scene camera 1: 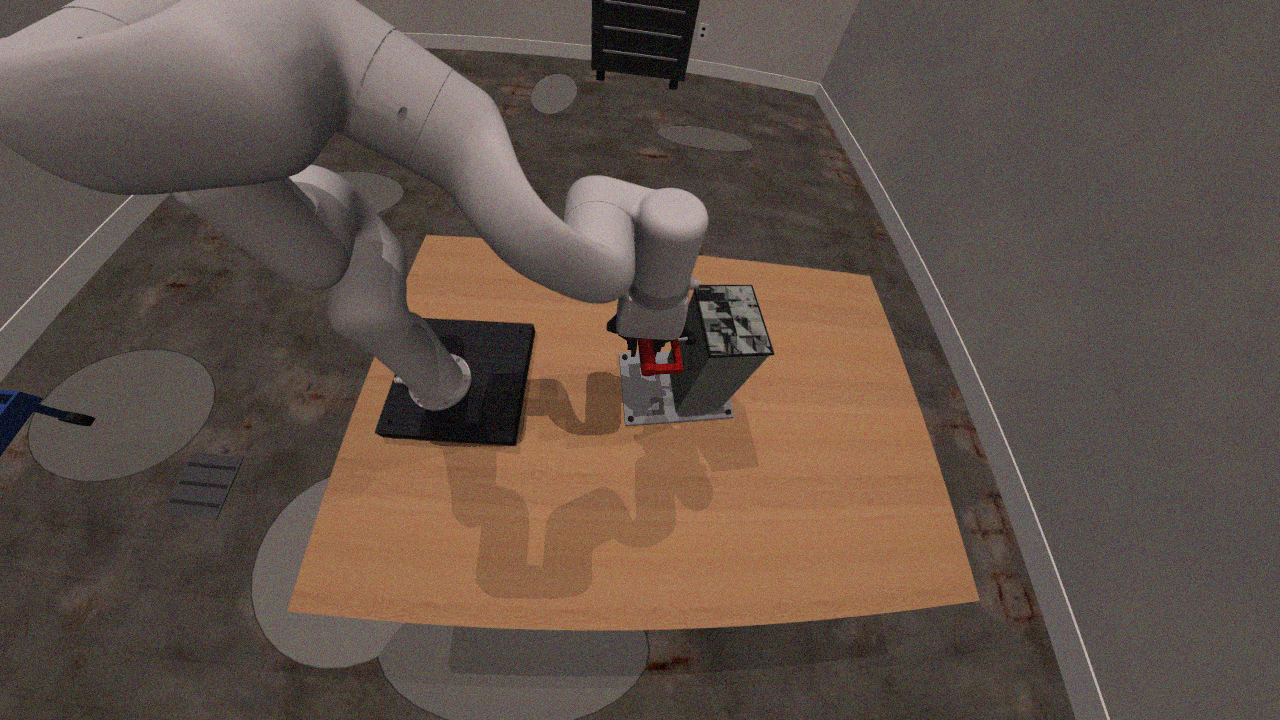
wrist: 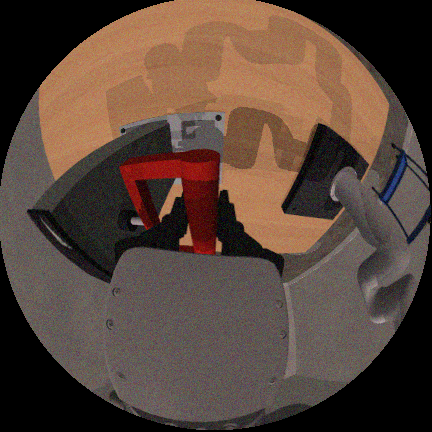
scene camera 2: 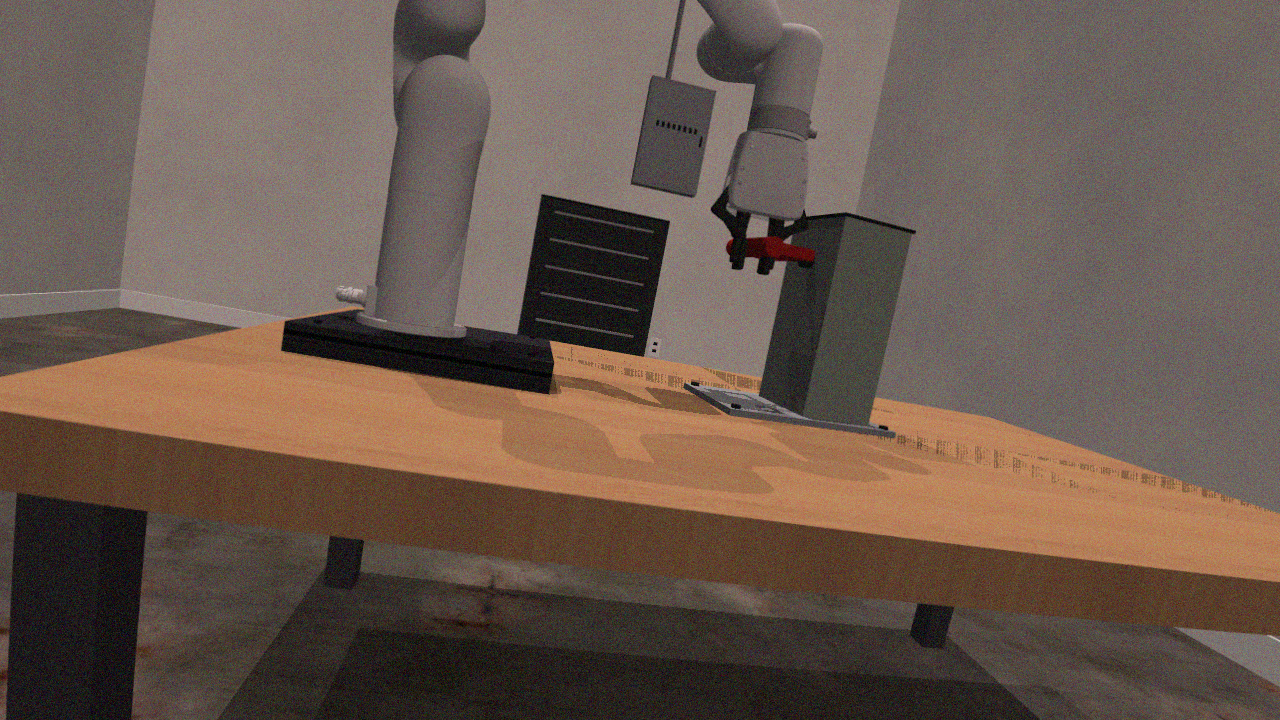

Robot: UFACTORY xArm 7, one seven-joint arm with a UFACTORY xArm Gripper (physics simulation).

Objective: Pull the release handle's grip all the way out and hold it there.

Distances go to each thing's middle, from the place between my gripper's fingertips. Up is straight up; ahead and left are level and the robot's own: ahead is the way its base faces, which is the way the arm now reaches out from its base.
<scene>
My gripper is now 9 cm short of the grey base plate (scene camera 1: 647, 400), 1 cm to the right of it and 17 cm above it.
</scene>
